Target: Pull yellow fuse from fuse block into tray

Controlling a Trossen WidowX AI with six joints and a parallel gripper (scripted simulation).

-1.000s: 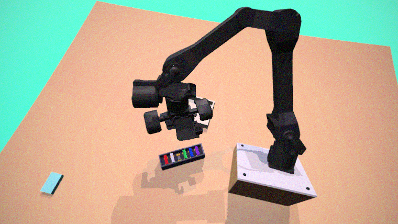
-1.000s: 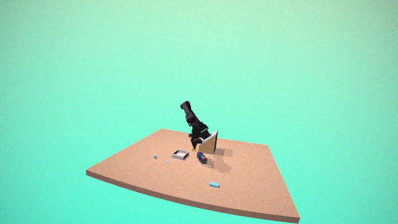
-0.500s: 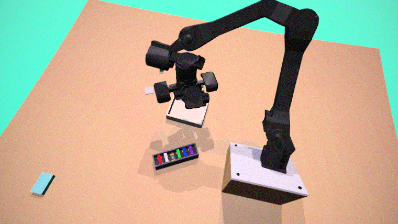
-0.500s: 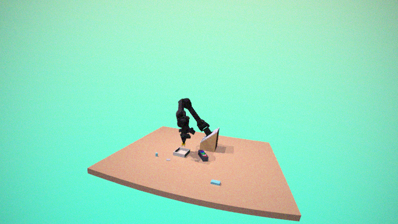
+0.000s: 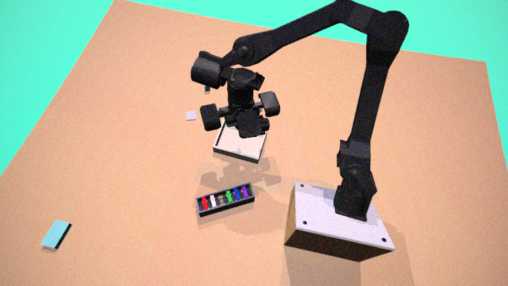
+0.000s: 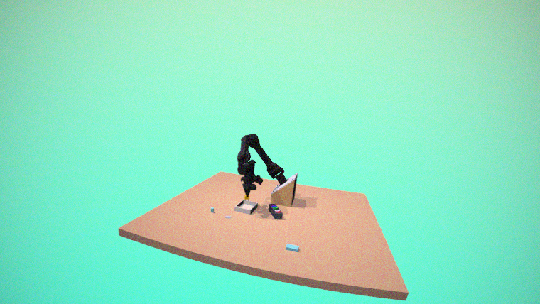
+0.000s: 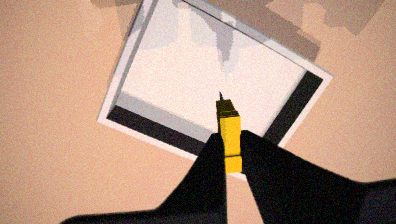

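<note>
My gripper tip is 80 mm above the tray. The rest, counted from my gripper tip: yellow fuse: 10 mm below; grey chip: 170 mm ahead, 80 mm below, 40 mm to the right.
</note>
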